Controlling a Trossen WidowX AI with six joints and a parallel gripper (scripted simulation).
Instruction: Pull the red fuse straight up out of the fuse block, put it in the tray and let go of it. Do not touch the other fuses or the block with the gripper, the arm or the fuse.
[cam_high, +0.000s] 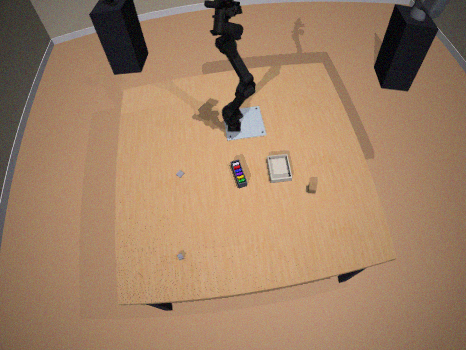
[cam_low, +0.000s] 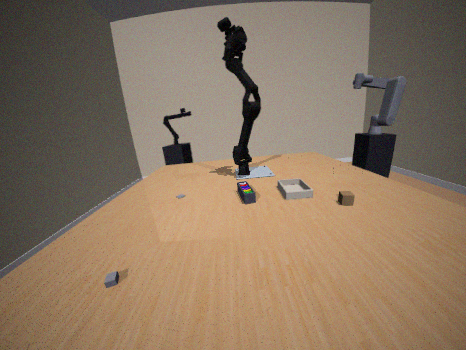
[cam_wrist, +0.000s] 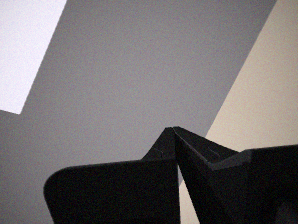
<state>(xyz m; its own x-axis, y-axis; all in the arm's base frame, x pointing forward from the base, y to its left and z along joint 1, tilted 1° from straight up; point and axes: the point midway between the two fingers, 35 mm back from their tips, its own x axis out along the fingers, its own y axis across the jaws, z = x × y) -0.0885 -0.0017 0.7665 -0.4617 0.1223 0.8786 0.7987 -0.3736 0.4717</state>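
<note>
My gripper tip is now 780 mm above the red fuse, 370 mm short of it and 30 mm to the right of it. Round my gripper tip: brown cube (780 mm below, 460 mm ahead, 390 mm to the left); white tray (800 mm below, 360 mm ahead, 230 mm to the left).
</note>
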